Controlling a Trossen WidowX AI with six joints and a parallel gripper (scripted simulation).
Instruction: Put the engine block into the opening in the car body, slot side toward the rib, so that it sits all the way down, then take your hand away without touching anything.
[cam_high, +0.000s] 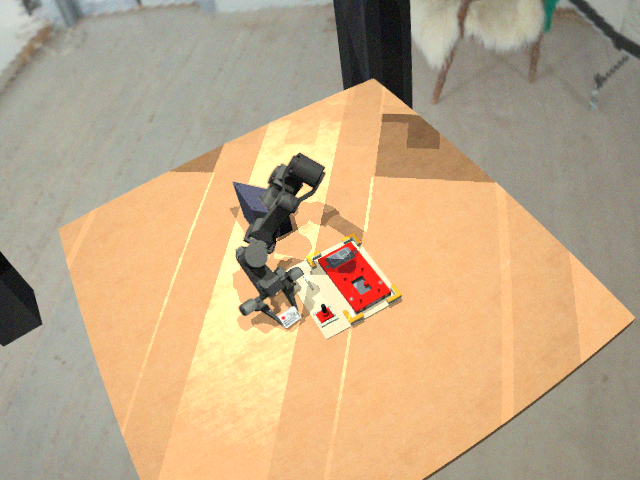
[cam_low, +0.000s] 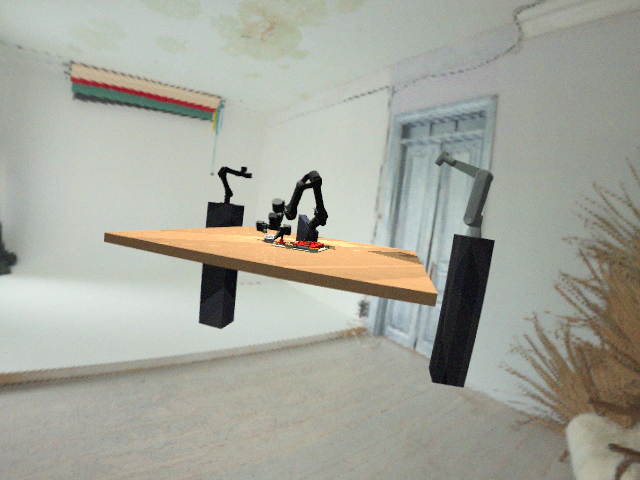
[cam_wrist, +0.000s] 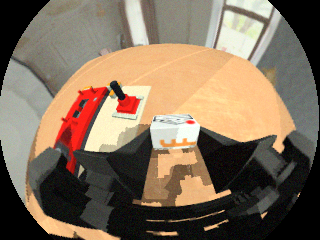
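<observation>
My gripper tip is right at the engine block. From my gripper tip the other things lie so: black upright stick (8 cm to the left, 4 cm ahead, 2 cm above).
</observation>
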